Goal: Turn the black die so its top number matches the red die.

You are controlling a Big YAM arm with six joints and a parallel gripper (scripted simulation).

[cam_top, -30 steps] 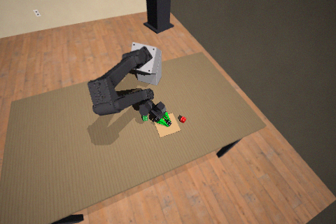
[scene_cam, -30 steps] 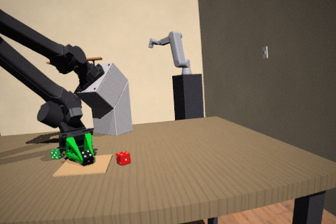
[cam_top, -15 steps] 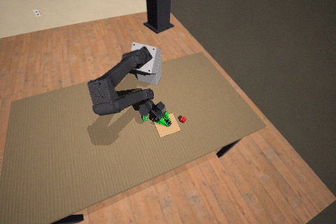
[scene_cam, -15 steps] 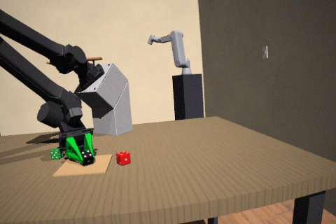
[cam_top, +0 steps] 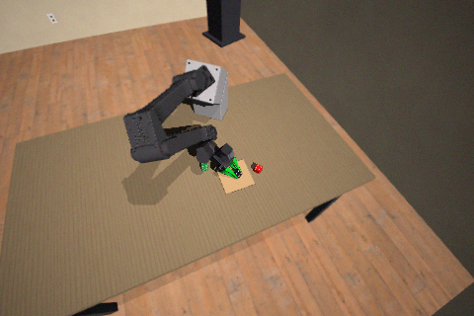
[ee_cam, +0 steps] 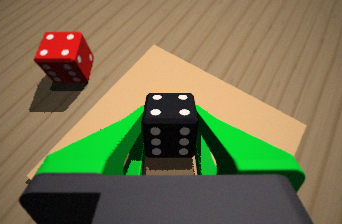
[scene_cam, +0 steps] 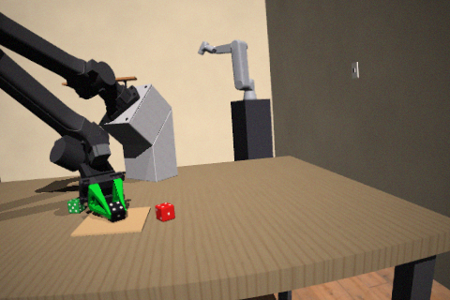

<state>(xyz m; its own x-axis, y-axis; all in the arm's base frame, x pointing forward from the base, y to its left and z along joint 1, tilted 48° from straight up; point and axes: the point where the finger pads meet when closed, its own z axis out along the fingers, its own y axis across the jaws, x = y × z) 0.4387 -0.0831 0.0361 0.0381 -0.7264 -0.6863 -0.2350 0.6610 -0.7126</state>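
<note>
Now: hand right at the black die. Round my hand: red die: 10 cm to the left, 3 cm ahead, 1 cm below; tan mat: 2 cm below, 1 cm to the right, 1 cm behind; green die: 14 cm behind, 9 cm to the right, 1 cm below.
</note>
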